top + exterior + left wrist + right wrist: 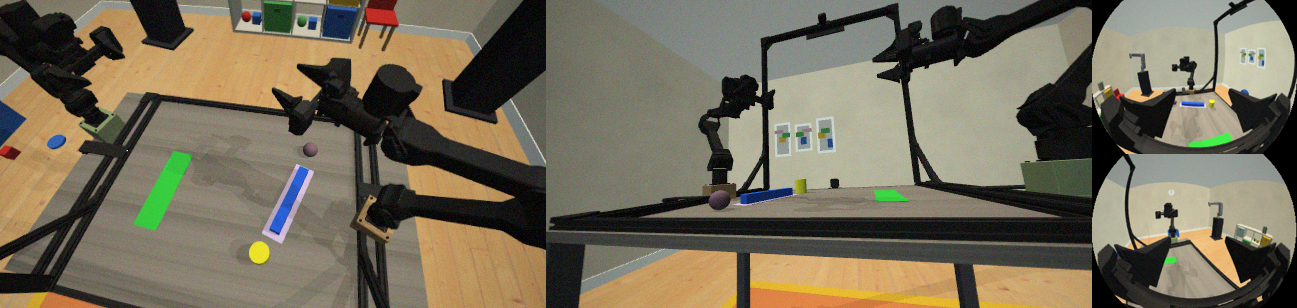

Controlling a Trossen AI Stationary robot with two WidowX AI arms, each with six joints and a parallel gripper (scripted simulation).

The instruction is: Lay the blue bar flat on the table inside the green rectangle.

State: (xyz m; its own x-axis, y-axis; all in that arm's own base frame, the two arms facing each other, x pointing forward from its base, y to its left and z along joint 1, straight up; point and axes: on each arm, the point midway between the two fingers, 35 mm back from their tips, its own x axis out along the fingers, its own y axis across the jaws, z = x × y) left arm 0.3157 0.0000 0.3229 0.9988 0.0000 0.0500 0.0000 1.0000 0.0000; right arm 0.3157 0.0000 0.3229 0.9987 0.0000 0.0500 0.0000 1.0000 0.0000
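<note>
The blue bar lies 10 cm behind my right hand, 4 cm to the right of it and 37 cm below it. Also, from my right hand: green rectangle 21 cm behind, 38 cm to the left, 39 cm below; lavender rectangle 10 cm behind, 4 cm to the right, 39 cm below.
</note>
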